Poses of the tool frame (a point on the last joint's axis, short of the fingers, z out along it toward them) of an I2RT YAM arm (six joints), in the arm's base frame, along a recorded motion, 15 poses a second.
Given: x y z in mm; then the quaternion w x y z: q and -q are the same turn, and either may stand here.
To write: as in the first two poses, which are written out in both.
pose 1, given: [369 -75 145 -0.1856 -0.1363 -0.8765 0.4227]
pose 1, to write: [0.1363 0.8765 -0.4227 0.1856 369 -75 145]
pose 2, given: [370 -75 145 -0.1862 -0.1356 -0.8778 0.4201]
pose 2, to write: [0.1356 0.8778 -0.4201 0.1862 370 -75 145]
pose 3, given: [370 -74 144 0.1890 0.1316 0.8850 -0.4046]
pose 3, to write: [0.1316 0.8850 -0.4046 0.1890 370 -74 144]
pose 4, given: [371 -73 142 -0.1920 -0.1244 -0.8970 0.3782]
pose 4, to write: [0.1244 0.8970 -0.3782 0.1920 371 -73 142]
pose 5, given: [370 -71 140 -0.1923 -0.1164 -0.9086 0.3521]
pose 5, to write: [0.1164 0.9086 -0.3521 0.1923 370 -71 140]
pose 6, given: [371 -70 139 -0.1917 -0.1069 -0.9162 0.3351]
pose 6, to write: [0.1069 0.9162 -0.3351 0.1917 371 -70 139]
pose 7, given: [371 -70 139 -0.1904 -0.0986 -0.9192 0.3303]
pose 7, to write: [0.0986 0.9192 -0.3303 0.1904 371 -70 139]
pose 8, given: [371 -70 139 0.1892 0.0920 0.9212 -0.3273]
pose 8, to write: [0.0920 0.9212 -0.3273 0.1892 371 -70 139]
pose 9, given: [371 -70 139 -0.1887 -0.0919 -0.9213 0.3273]
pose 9, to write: [0.0919 0.9213 -0.3273 0.1887 371 -70 139]
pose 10, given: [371 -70 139 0.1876 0.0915 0.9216 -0.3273]
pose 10, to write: [0.0915 0.9216 -0.3273 0.1876 371 -70 139]
